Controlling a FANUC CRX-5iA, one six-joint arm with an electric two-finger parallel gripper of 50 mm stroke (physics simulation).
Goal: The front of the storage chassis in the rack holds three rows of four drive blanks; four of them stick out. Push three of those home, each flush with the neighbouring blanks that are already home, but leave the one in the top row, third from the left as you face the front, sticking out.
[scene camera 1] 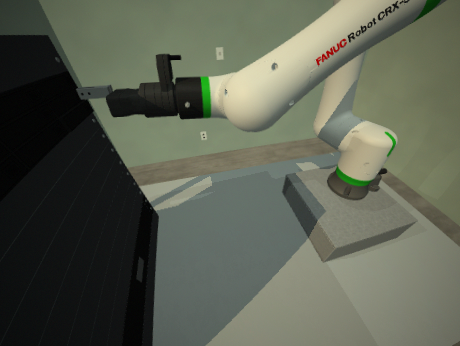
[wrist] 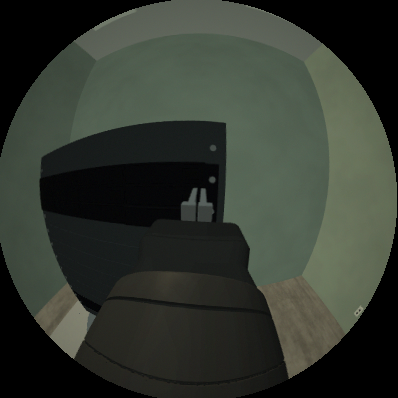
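Where they show: gripper, between the fingertips: [scene camera 1: 79, 93] [wrist: 198, 196]; arm's base, origin of its link: [scene camera 1: 346, 185].
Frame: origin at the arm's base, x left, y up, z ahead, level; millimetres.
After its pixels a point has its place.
Note:
The storage chassis [scene camera 1: 35, 117] {x 96, y 412, z 758 mm} [wrist: 120, 192] {x 62, y 411, z 760 mm} is a black band across the upper part of the dark rack. Its separate drive blanks are too dark to tell apart, and which ones stick out cannot be told. My gripper [scene camera 1: 79, 93] {x -49, y 408, z 768 mm} [wrist: 198, 196] {x -49, y 408, z 768 mm} is shut and empty, its two pale grey fingers side by side. In the wrist view the fingertips lie over the right end of the chassis front, left of the right rack rail. In the scene view they reach the rack's front edge at chassis height. Whether they touch a blank cannot be told.
The rack [scene camera 1: 65, 240] {x 206, y 255, z 757 mm} [wrist: 100, 250] {x 142, y 293, z 764 mm} fills the left of the scene view, with dark panels below the chassis and another dark panel above it. Round screws line its front rail. The arm's grey base block [scene camera 1: 350, 215] {x 125, y 0, z 80 mm} stands on the floor at the right. Green walls stand behind.

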